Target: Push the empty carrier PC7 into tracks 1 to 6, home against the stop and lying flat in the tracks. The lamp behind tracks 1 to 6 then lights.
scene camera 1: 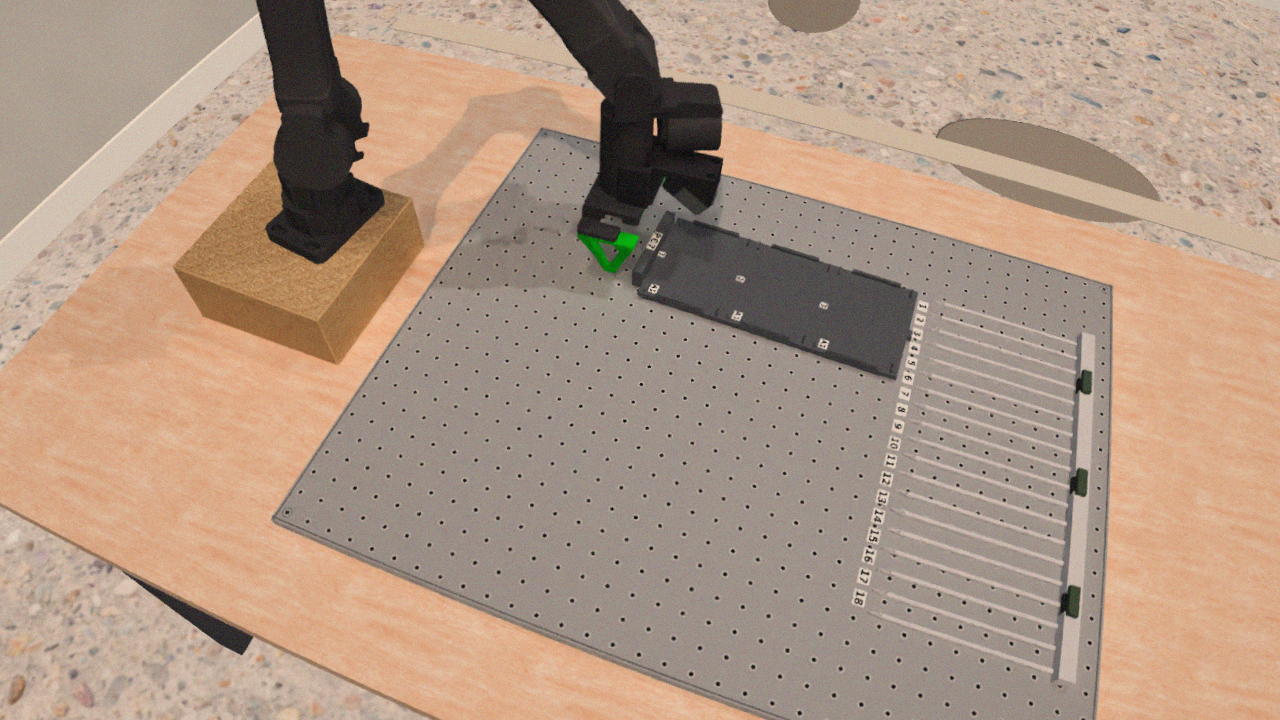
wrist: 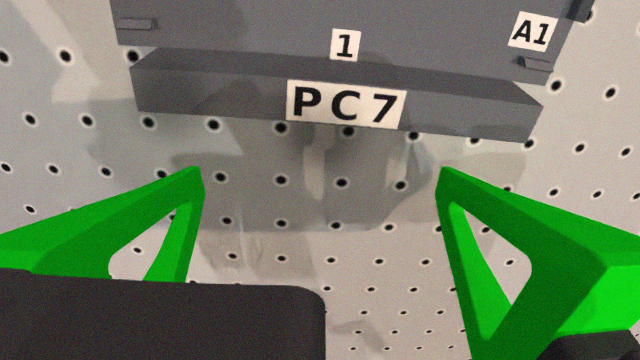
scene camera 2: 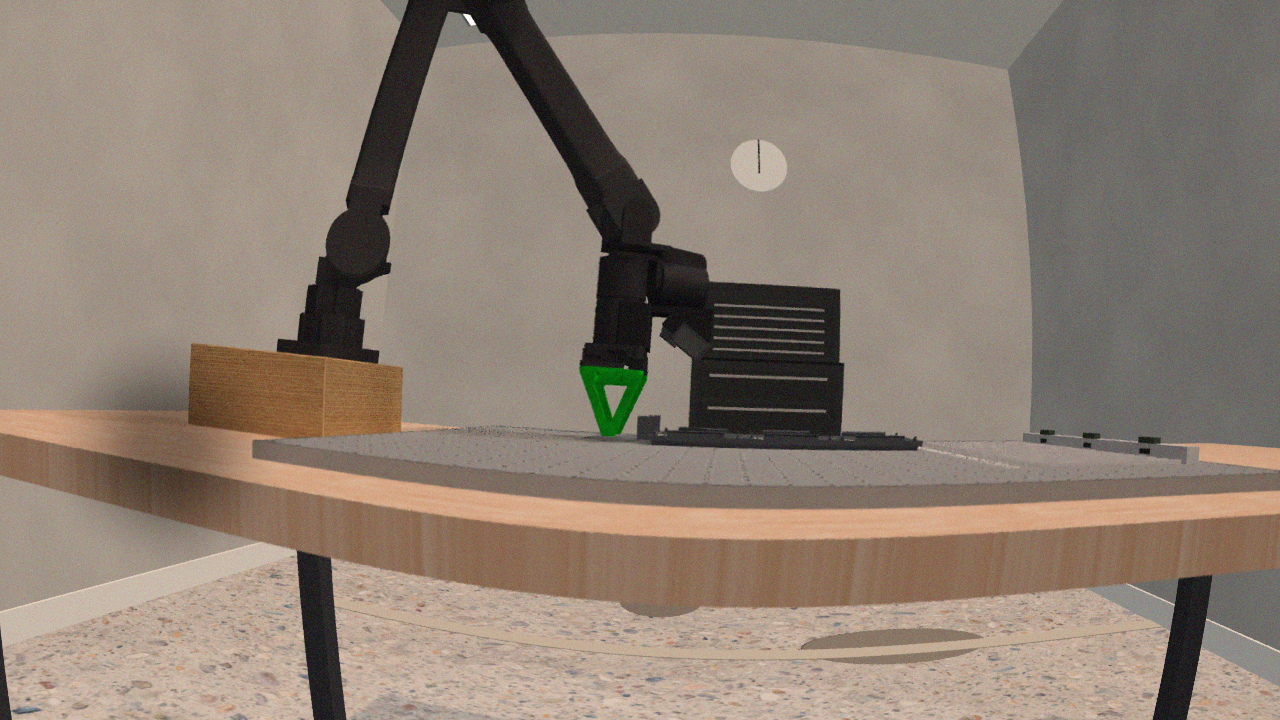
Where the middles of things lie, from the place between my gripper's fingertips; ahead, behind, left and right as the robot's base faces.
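The dark carrier PC7 [scene camera 1: 852, 317] is located 20 cm ahead of my hand, 1 cm above it and 2 cm to the left of it.
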